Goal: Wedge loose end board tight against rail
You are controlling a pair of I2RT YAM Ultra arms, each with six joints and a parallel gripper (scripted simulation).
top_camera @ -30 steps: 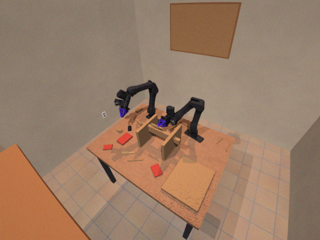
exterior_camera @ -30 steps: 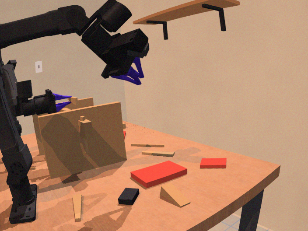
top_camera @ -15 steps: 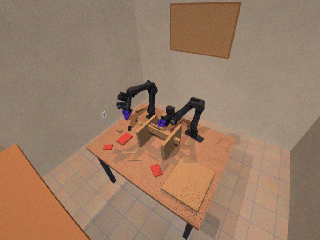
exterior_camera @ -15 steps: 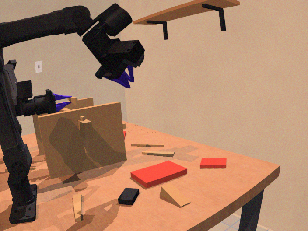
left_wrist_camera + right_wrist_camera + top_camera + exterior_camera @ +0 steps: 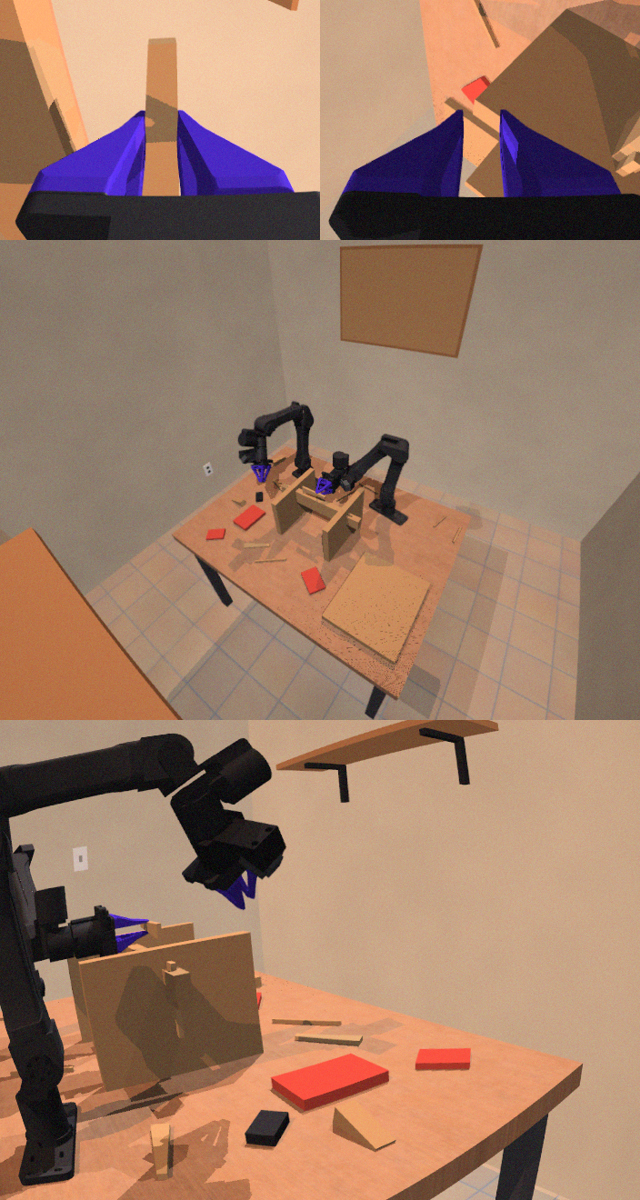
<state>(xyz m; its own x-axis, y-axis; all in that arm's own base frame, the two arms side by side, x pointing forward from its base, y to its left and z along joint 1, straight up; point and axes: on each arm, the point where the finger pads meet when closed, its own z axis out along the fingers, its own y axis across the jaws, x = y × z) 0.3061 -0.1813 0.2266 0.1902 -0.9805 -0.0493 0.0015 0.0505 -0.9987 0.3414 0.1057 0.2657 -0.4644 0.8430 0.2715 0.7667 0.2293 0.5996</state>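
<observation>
Now: right hand 23 cm to the right of the rail, 12 cm above it and 10 cm past it. The rest, counted from my right hand: black block (26 cm below, 17 cm to the right, 9 cm behind); then flat panel (64 cm to the left, 25 cm below, 10 cm ahead).
The rail lies 8 cm below my left hand and 1 cm behind it. Round my left hand: black block 40 cm to the right, 22 cm below; flat panel 40 cm to the left, 21 cm below, 20 cm ahead.
</observation>
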